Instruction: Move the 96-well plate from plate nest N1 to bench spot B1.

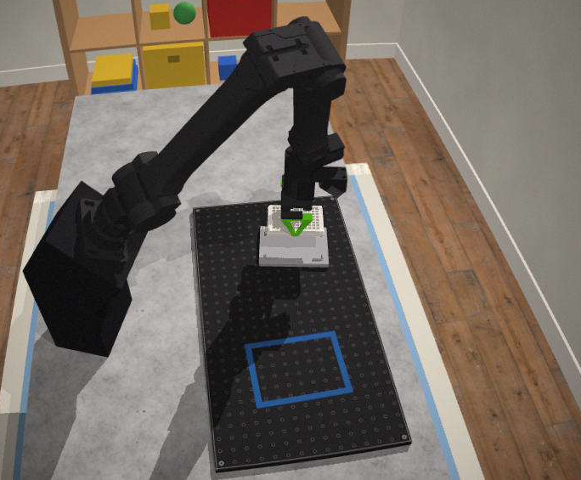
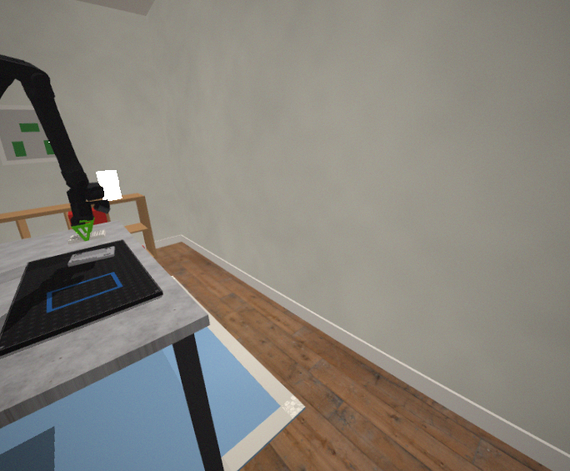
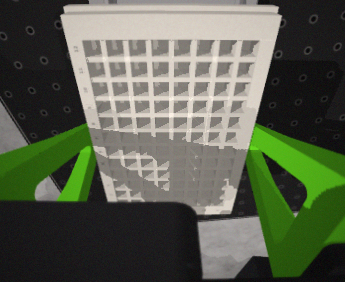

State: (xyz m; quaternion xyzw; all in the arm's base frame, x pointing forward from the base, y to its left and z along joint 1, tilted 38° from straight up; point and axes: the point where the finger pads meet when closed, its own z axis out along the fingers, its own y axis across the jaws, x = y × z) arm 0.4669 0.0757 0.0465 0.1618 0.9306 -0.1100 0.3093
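Right now the grey plate nest is 9 cm below my hand. The rest, counted from my hand: white 96-well plate: right at my hand.
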